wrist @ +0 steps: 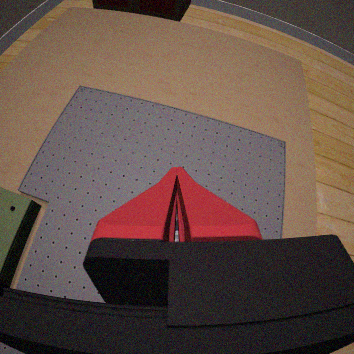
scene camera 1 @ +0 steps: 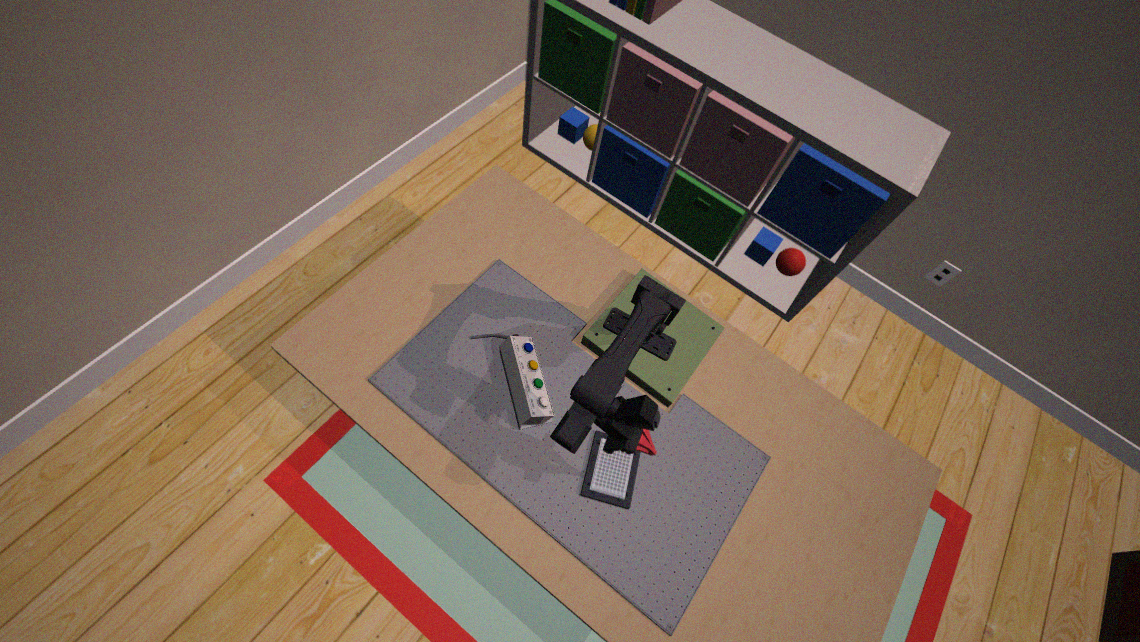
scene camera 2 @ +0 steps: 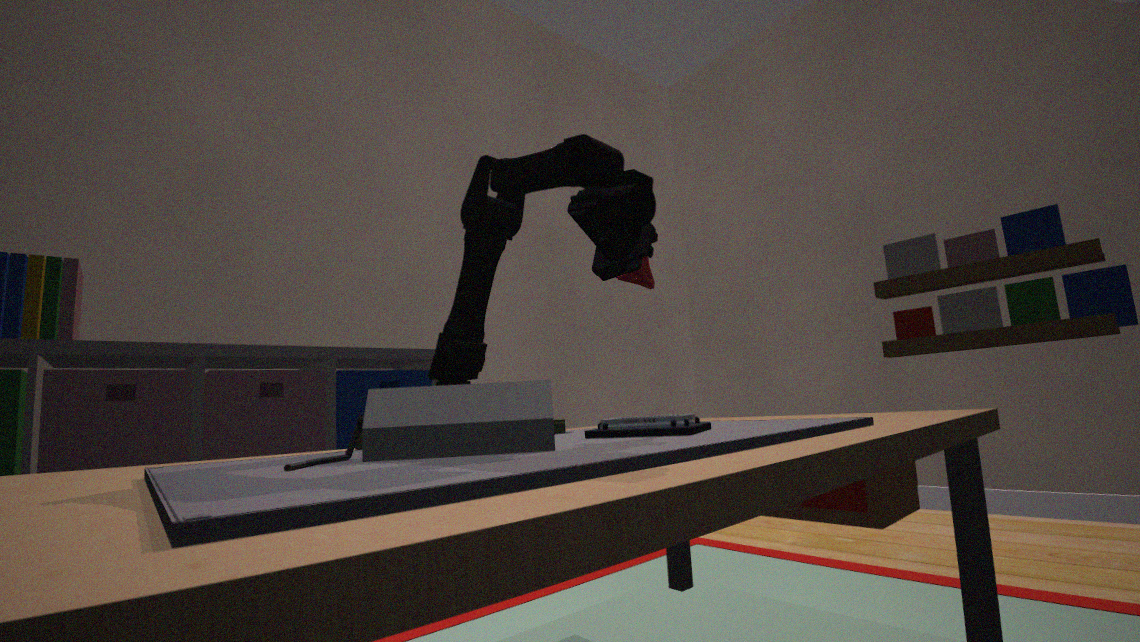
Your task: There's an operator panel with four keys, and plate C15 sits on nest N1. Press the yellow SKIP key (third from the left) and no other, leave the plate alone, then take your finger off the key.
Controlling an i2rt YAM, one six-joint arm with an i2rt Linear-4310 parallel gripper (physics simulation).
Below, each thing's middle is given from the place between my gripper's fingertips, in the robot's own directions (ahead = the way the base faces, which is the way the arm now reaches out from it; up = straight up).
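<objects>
From my hand, the nest posts (scene camera 2: 698,427) are 50 mm to the right of it and 230 mm below it. And the dark tray with white grid (scene camera 1: 611,473), that's 50 mm to the right of my hand too, and 220 mm below it.
</objects>
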